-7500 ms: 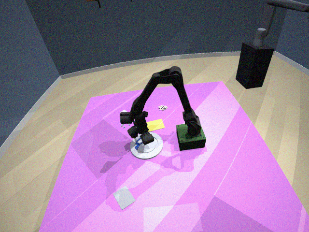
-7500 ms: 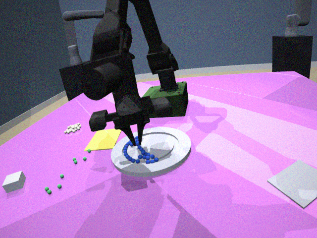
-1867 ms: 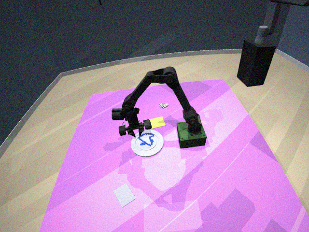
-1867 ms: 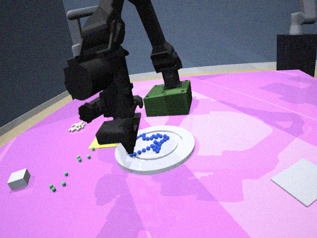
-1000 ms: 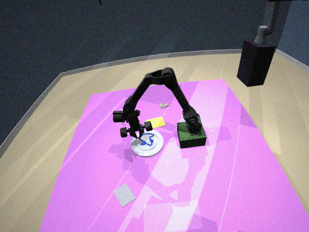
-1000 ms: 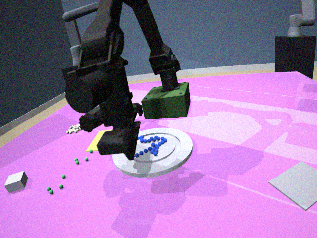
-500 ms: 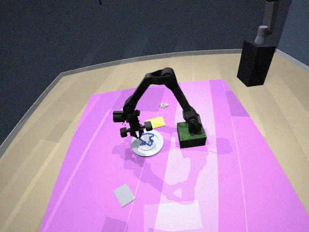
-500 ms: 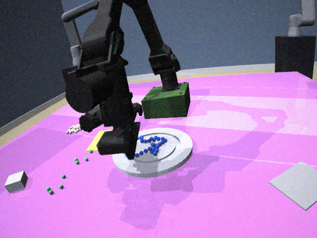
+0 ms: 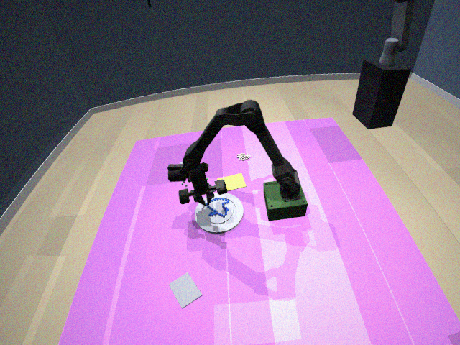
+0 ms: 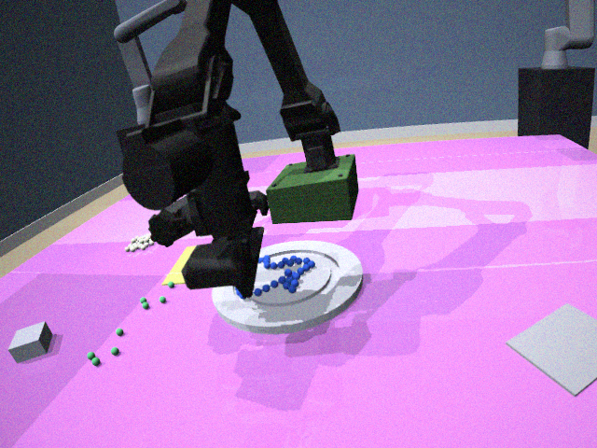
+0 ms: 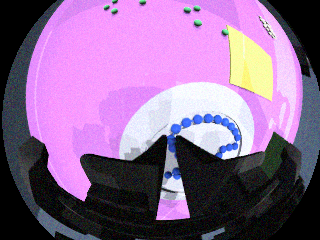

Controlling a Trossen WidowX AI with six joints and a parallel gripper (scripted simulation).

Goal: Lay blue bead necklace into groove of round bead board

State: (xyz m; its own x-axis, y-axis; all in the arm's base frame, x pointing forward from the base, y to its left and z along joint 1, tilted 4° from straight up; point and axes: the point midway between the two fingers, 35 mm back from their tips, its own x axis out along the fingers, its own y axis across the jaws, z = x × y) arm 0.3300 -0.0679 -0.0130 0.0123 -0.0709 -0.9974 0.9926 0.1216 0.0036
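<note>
Now: the round white bead board 5 cm behind my gripper tip, 4 cm to the left of it and 1 cm below it. Also, from my gripper tip: yellow sheet: 12 cm behind, 12 cm to the right, 2 cm below; grey tile: 10 cm ahead, 34 cm to the left, 2 cm below; cube: 10 cm ahead, 29 cm to the right, 1 cm below.
</note>
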